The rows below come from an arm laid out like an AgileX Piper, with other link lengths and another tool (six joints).
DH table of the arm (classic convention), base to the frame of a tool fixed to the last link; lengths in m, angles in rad. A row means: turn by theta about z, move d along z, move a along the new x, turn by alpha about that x. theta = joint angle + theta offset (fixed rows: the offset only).
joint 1: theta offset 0, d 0.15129, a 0, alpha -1.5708
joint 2: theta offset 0.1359, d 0, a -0.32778, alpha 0
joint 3: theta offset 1.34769, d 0, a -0.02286, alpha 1.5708
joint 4: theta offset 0, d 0.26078, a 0, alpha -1.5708
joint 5: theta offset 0, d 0, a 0, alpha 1.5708
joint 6: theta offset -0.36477, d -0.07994, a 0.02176, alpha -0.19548
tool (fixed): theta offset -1.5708, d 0.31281, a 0, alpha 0
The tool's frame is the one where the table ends.
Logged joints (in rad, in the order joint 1, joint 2, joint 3, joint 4, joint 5, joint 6), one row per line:
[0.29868 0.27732 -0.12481 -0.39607 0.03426 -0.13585]
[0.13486 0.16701 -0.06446 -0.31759 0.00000 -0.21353]
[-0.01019 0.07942 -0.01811 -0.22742 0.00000 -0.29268]
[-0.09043 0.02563 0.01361 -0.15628 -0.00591 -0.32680]
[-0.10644 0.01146 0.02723 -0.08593 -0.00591 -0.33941]
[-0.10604 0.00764 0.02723 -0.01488 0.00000 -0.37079]
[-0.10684 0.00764 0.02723 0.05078 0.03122 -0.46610]
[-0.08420 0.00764 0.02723 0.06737 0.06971 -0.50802]
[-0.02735 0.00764 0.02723 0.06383 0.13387 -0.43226]
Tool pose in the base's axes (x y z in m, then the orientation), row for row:
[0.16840 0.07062 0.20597 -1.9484 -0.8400 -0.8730]
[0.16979 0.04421 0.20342 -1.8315 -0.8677 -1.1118]
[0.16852 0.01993 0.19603 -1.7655 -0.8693 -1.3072]
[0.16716 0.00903 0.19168 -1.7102 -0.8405 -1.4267]
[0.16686 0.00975 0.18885 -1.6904 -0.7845 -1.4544]
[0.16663 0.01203 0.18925 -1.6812 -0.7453 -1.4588]
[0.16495 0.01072 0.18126 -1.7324 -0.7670 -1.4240]
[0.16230 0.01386 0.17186 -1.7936 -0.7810 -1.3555]
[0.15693 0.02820 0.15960 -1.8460 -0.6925 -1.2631]
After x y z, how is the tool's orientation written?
As angles about the fixed x, y, z axes (roll, pitch, yaw), in radians.
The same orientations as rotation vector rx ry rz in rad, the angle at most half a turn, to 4 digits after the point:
[-2.0514 0.2933 -1.3720]
[-1.9875 0.4319 -1.5308]
[-1.9477 0.5791 -1.6486]
[-1.8939 0.6758 -1.6998]
[-1.8481 0.7285 -1.6760]
[-1.8189 0.7535 -1.6503]
[-1.8696 0.7501 -1.6405]
[-1.9250 0.7247 -1.6053]
[-1.9296 0.7374 -1.4706]

